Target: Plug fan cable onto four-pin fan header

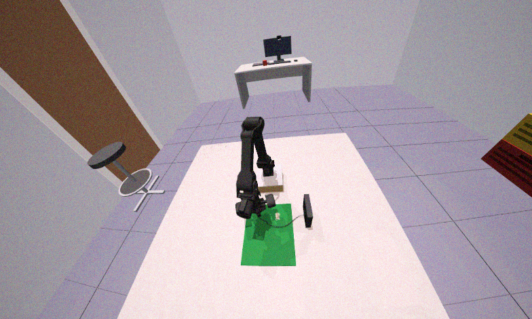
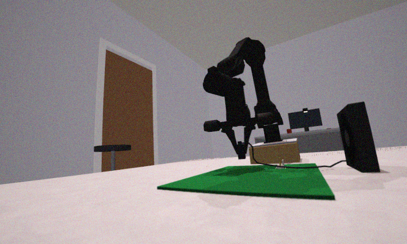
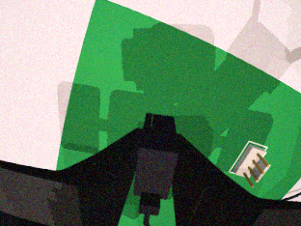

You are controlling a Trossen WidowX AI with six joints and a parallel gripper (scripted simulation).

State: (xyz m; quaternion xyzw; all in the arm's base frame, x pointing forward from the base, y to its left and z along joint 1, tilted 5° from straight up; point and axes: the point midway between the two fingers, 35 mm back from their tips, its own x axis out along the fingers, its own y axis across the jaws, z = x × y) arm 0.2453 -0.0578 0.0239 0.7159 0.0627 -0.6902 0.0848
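Now: gripper tip 10 cm to the right of the pale four-pin header, 4 cm above it and 1 cm short of it. The rest, counted from my gripper tip: black plug: 1 cm ahead, 1 cm above; green board: 9 cm ahead, 6 cm below, 5 cm to the left; black fan: 24 cm to the left, 2 cm ahead, 2 cm above.
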